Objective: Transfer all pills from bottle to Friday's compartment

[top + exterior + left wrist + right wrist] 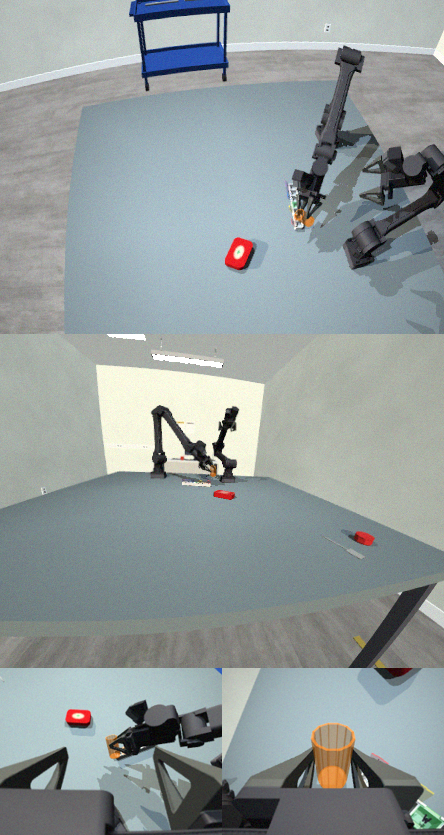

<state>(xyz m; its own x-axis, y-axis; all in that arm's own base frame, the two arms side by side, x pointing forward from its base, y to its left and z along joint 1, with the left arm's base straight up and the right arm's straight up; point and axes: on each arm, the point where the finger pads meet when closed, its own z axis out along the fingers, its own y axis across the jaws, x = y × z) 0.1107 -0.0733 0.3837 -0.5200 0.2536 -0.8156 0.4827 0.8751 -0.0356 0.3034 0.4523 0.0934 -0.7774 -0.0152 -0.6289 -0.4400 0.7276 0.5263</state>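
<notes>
The orange see-through bottle lies 20 mm behind my right hand, 10 mm to the left of it and 30 mm below it. From my right hand the other things lie so: red round object (680 mm ahead, 580 mm to the left, 120 mm below); then spatula-like tool (720 mm ahead, 470 mm to the left, 130 mm below).
</notes>
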